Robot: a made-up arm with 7 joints.
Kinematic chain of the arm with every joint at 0, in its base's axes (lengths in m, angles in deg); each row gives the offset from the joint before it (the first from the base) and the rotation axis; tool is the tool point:
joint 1: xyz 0 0.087 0 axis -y
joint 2: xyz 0 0.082 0 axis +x
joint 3: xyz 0 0 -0.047 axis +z
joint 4: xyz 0 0 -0.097 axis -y
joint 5: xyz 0 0 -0.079 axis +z
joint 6: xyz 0 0 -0.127 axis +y
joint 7: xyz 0 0 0 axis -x
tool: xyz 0 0 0
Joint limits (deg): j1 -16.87..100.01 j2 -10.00..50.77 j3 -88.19..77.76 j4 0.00..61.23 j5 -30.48..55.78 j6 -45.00..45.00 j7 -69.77..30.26
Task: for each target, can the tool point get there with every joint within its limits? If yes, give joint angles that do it. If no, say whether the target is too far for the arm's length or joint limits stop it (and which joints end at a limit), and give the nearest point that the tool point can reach.
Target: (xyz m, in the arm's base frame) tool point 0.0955 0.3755 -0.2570
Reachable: yes | joints 3.45 37.08 4.73 22.89 0.17 -21.12 0.03
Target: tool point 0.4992 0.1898 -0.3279
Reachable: no: too far | nearest point 0.2924 0.1812 -0.1920 | short by 0.248 m
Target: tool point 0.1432 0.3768 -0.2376
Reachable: yes | joints 27.48 45.96 -72.33 16.15 27.16 19.99 -25.83
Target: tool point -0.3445 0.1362 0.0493
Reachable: no: joint limits stop it (at a limit: joint 1, joint 3, joint 4) | nearest point -0.0692 0.0092 -0.2478 | short by 0.424 m
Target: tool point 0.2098 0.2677 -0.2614
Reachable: yes | joints 36.93 20.12 -64.77 6.95 28.19 32.74 -41.59
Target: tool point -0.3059 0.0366 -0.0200
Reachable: no: joint limits stop it (at a limit: joint 1, joint 2, joint 3, joint 4) | nearest point -0.0549 -0.0510 -0.2008 | short by 0.321 m
